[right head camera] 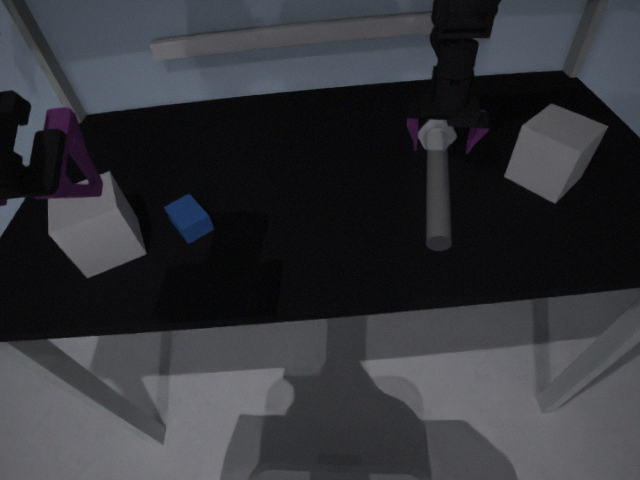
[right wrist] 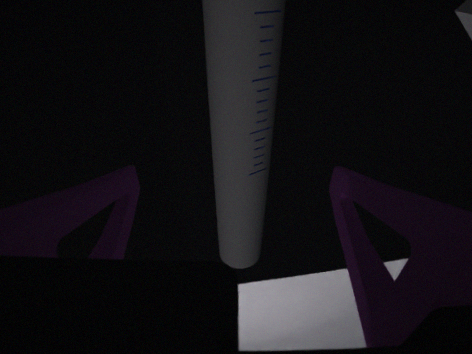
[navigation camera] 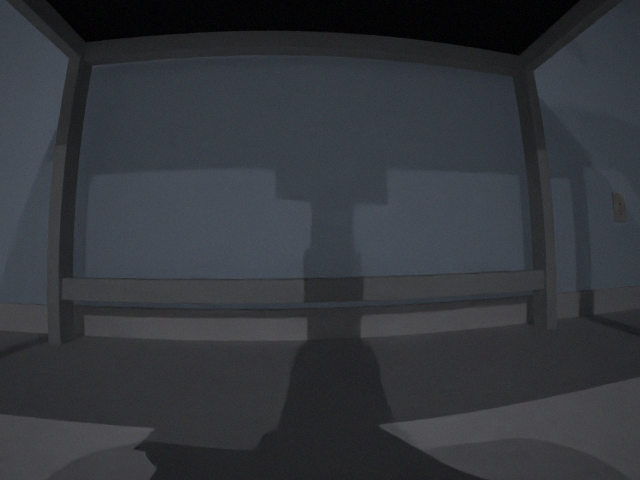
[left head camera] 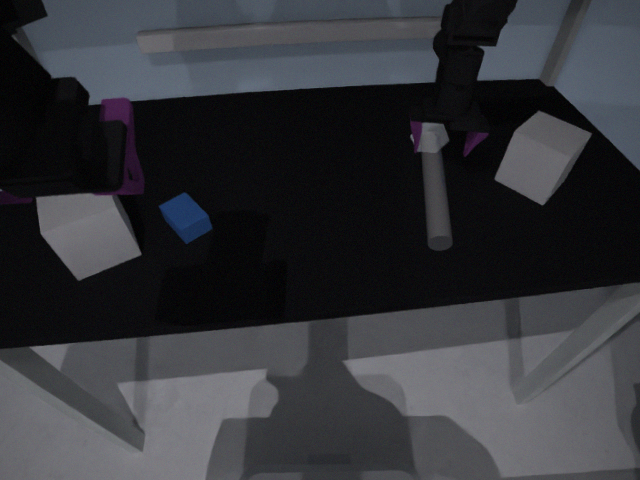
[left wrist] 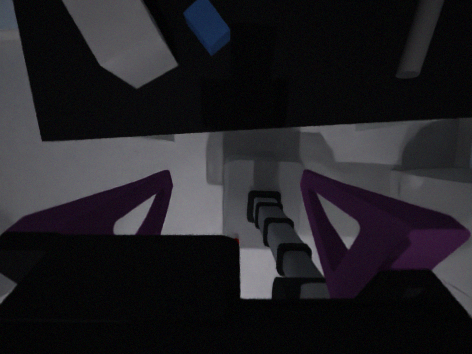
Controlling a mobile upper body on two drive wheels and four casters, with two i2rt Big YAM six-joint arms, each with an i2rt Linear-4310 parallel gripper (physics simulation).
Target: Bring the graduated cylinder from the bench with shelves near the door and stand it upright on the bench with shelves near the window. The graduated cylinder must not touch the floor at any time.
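Frame: origin at the left arm's base, x ahead, y left, z up, level; centimetres.
Seen in the pictures: left gripper, fingertip midpoint: (right head camera: 52, 193) (left head camera: 86, 190) (left wrist: 236, 177); right gripper, fingertip midpoint: (right head camera: 440, 150) (right wrist: 234, 176) (left head camera: 439, 153).
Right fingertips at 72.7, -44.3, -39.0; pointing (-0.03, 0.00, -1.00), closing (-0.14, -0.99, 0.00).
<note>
Offsets run from my right fingertips to a thing's top centre, as dx, dy, dz. "pt": to the spot under its first point. Level surfaces: height alone.
The grey graduated cylinder {pt -9.2, +1.4, -5.7} (left head camera: 436, 206) (right head camera: 438, 206) (left wrist: 420, 40) (right wrist: 237, 100) lies on its side on the black bench top {dz -10.6} (left head camera: 320, 180) (right head camera: 320, 180), hexagonal base at the far end, mouth toward me. Its blue marks show in the right wrist view. My right gripper (left head camera: 440, 153) (right head camera: 442, 151) (right wrist: 234, 176) is open over the base end; the tube runs between its fingers in the right wrist view, touching neither. My left gripper (left head camera: 74, 196) (right head camera: 50, 198) (left wrist: 236, 177) is open and empty, at the left by a white box. The other bench cannot be made out.
One white box {-14.3, +66.4, +2.4} (left head camera: 85, 235) (right head camera: 95, 237) (left wrist: 120, 45) sits at the left, another {+4.2, -24.7, +2.4} (left head camera: 542, 155) (right head camera: 553, 155) right of the cylinder. A small blue box {-8.6, +50.8, -6.6} (left head camera: 186, 217) (right head camera: 188, 218) (left wrist: 207, 27) lies left of centre. Bench legs (navigation camera: 64, 206) (navigation camera: 537, 206) and a low crossbar (navigation camera: 180, 289) stand ahead.
</note>
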